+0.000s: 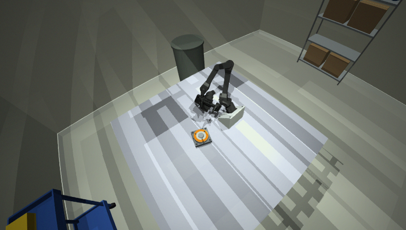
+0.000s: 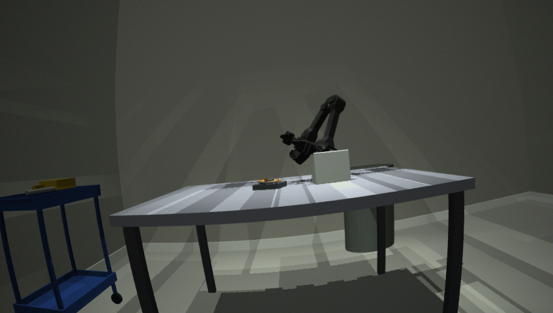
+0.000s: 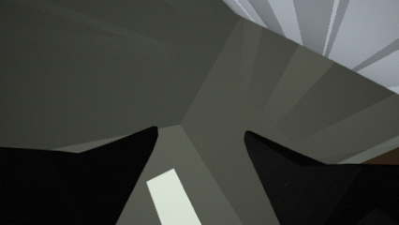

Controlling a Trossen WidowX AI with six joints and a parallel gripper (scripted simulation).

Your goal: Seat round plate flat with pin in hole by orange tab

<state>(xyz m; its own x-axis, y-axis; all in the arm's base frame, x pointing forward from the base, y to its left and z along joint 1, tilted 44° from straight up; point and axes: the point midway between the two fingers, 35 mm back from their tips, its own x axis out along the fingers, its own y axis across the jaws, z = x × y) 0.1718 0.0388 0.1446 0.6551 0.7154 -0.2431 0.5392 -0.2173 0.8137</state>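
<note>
My gripper tip is now 180 mm above the round plate, 100 mm short of it and 60 mm to the right of it. The rest, counted from my gripper tip: square base: 190 mm below, 90 mm ahead, 40 mm to the left.
</note>
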